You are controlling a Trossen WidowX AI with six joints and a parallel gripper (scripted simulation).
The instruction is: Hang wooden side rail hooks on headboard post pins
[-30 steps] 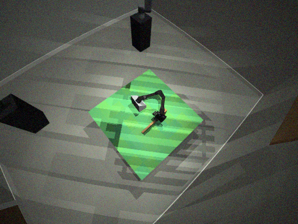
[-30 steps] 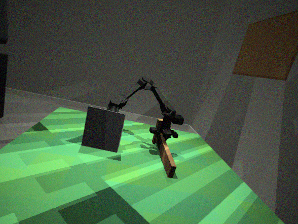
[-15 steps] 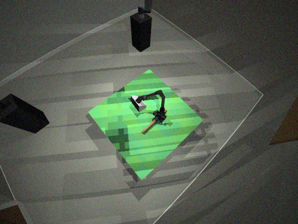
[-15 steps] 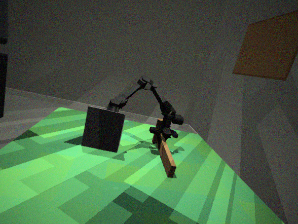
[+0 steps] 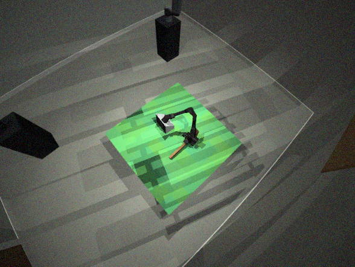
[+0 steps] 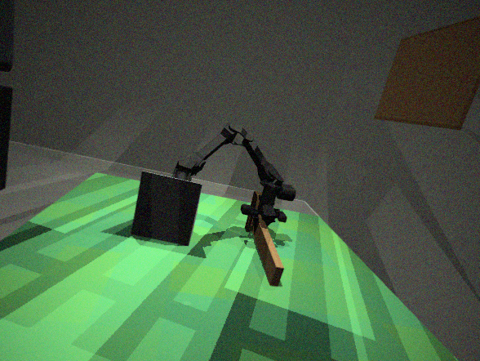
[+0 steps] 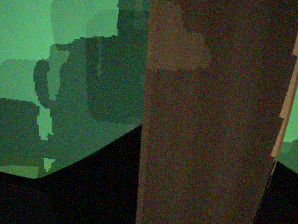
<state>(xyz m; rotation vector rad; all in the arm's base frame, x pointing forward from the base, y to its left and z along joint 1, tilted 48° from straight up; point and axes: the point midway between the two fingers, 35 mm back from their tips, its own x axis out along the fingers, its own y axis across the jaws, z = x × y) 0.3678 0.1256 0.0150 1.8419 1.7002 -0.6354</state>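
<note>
Right now my gripper tip is 120 mm to the right of the headboard post and 40 mm below it.
</note>
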